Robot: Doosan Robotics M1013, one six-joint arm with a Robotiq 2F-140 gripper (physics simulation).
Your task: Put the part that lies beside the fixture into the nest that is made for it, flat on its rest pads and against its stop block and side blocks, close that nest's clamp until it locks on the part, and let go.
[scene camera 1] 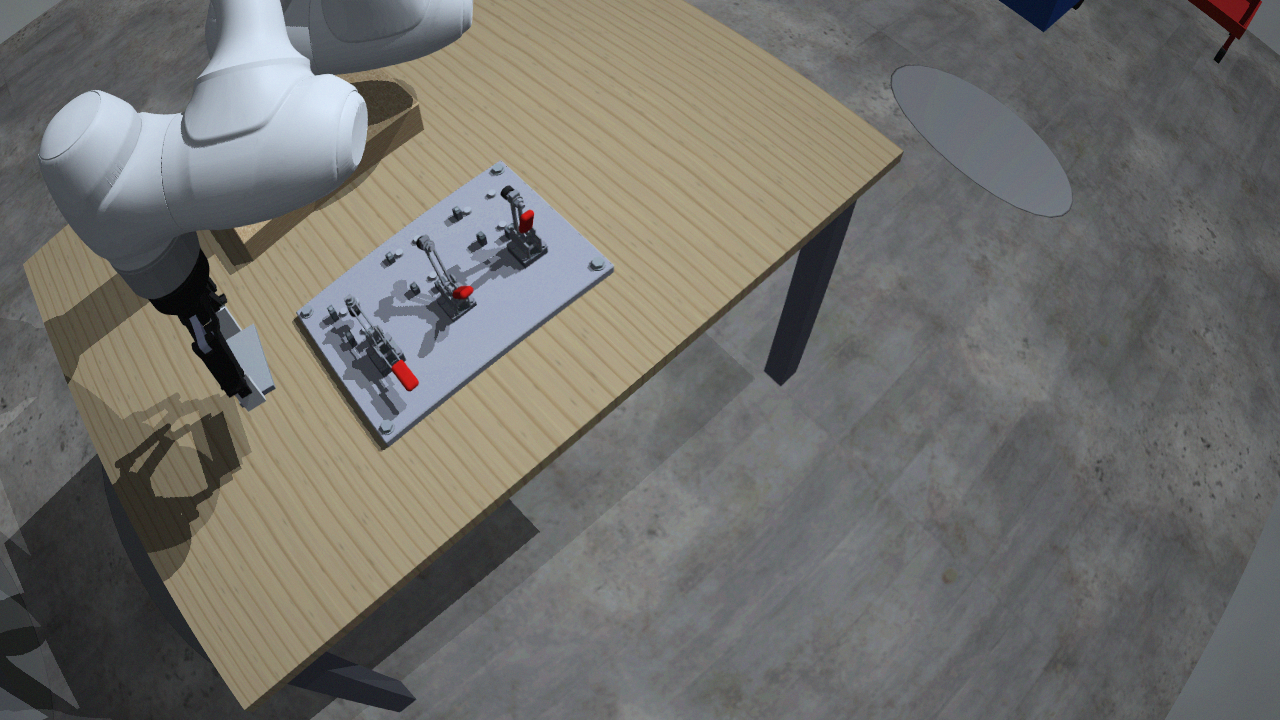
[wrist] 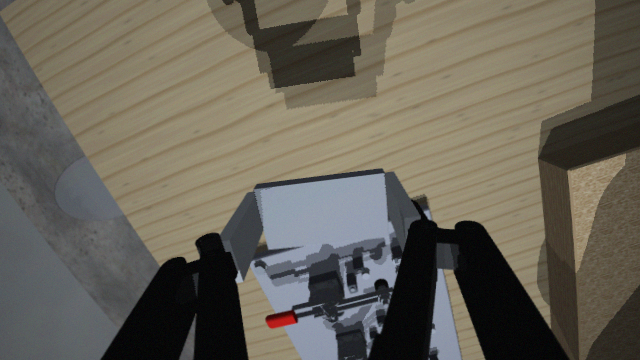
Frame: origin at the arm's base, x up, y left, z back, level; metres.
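Seen in the pictures: gripper, fingertip midpoint: (scene camera 1: 244, 369) (wrist: 321, 199).
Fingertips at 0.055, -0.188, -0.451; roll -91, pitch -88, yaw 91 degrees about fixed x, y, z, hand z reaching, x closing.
Note:
Offsets run from my fingertips to a thing's middle, as dx, dy, dz. "pt": to the spot under its first point. Level surfaces: height alone.
The part, a pale grey bent-sheet piece with a flat web and two side flanges @[+0.005, +0.007, +0.000] (scene camera 1: 253, 358) (wrist: 325, 210), is held above the table beside the fixture. My gripper (scene camera 1: 232, 353) (wrist: 321, 199) is shut on it, with a finger at each flange. The fixture plate @[-0.112, +0.271, +0.019] (scene camera 1: 501, 331) (wrist: 445, 312) lies on the table and bears small blocks, pads and several pins. Three toggle clamps with red handles stand on it: the one nearest the gripper (scene camera 1: 405, 375), the middle one @[pt -0.026, +0.276, -0.049] (scene camera 1: 461, 292) and the far one @[pt -0.020, +0.382, -0.010] (scene camera 1: 526, 220). No part shows in the nests. In the wrist view the fingers hide some of the plate.
A wooden open box (scene camera 1: 408, 123) (wrist: 560, 240) stands on the table @[dx -0.120] (scene camera 1: 680, 179) (wrist: 450, 130) behind the fixture, partly hidden by the arm in the scene view. Bolt heads stand at the plate's corners. The table's edge shows at the left of the wrist view.

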